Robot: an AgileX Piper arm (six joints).
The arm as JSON. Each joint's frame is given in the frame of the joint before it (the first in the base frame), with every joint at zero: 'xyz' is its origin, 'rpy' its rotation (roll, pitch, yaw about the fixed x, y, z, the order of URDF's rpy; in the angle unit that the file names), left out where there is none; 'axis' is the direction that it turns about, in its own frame. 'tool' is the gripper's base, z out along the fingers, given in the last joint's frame.
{
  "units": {
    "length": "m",
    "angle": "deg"
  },
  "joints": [
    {
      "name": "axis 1",
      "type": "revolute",
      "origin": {
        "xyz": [
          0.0,
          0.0,
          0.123
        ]
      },
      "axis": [
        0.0,
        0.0,
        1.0
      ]
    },
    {
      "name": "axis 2",
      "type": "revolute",
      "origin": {
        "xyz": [
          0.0,
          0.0,
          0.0
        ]
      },
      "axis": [
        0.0,
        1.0,
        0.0
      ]
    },
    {
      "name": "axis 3",
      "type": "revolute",
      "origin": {
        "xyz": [
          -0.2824,
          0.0,
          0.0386
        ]
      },
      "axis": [
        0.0,
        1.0,
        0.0
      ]
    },
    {
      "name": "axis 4",
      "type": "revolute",
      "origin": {
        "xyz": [
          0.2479,
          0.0,
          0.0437
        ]
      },
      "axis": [
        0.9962,
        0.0,
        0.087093
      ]
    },
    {
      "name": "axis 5",
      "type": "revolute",
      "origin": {
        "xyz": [
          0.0,
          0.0,
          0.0
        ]
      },
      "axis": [
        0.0,
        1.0,
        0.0
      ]
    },
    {
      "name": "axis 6",
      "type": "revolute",
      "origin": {
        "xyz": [
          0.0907,
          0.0,
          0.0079
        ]
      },
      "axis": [
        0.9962,
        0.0,
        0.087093
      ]
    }
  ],
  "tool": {
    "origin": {
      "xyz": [
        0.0,
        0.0,
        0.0
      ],
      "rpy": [
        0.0,
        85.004,
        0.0
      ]
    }
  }
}
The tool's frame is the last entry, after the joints.
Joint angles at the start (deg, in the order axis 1, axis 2, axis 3, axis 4, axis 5, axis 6): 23.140 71.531 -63.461 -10.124 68.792 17.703
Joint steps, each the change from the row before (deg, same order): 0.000 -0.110 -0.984 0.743 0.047 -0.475; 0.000 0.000 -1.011 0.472 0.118 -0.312; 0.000 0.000 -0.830 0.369 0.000 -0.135; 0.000 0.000 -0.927 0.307 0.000 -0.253; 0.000 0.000 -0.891 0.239 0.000 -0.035; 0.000 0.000 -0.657 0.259 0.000 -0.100; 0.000 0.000 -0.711 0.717 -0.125 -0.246; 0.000 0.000 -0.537 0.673 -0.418 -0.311; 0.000 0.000 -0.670 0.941 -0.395 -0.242; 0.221 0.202 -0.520 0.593 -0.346 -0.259; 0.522 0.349 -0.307 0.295 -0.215 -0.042; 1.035 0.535 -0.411 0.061 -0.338 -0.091
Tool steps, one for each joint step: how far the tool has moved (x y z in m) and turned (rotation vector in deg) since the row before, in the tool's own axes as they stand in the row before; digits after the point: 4 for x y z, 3 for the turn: -0.0022 0.0009 -0.0047 -0.906 -0.796 -0.034; -0.0025 0.0007 -0.0042 -0.624 -0.729 0.008; -0.0022 0.0006 -0.0035 -0.524 -0.698 0.115; -0.0025 0.0005 -0.0039 -0.491 -0.810 -0.017; -0.0024 0.0004 -0.0037 -0.421 -0.795 0.168; -0.0018 0.0004 -0.0028 -0.385 -0.565 0.077; -0.0019 0.0012 -0.0030 -0.843 -0.619 0.097; -0.0019 0.0012 -0.0023 -0.843 -0.748 -0.008; -0.0021 0.0017 -0.0028 -1.104 -0.792 0.171; -0.0020 0.0022 -0.0011 -0.796 -0.488 -0.206; -0.0012 0.0030 0.0005 -0.549 -0.073 -0.396; -0.0016 0.0051 0.0010 -0.590 -0.145 -0.994
